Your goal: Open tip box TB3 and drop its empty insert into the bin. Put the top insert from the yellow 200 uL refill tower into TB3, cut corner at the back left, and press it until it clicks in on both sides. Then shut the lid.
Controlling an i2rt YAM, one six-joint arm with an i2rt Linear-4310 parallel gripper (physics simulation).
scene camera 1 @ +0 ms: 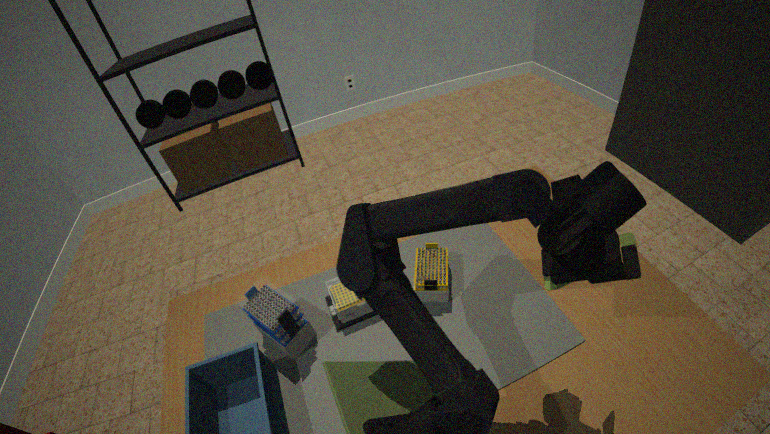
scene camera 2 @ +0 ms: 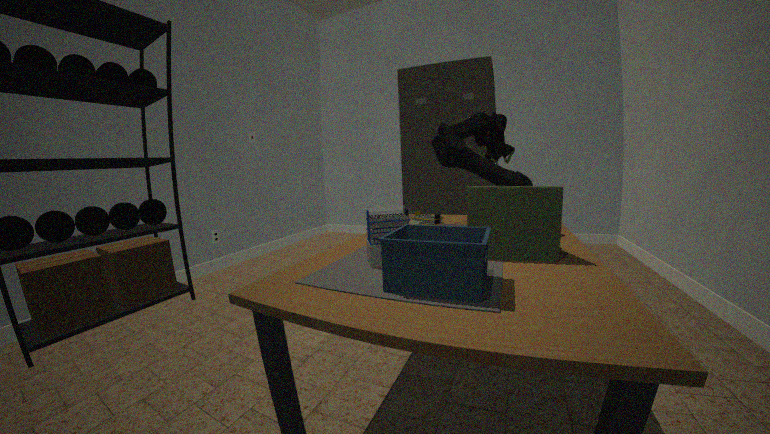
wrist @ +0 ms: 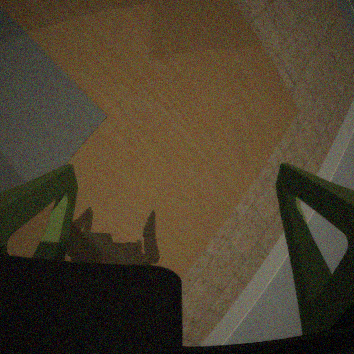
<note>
My gripper [scene camera 1: 599, 274] is open, holding nothing. Also in view: a tip box with yellow insert [scene camera 1: 346, 309].
My gripper shows as well in the wrist view [wrist: 176, 174].
</note>
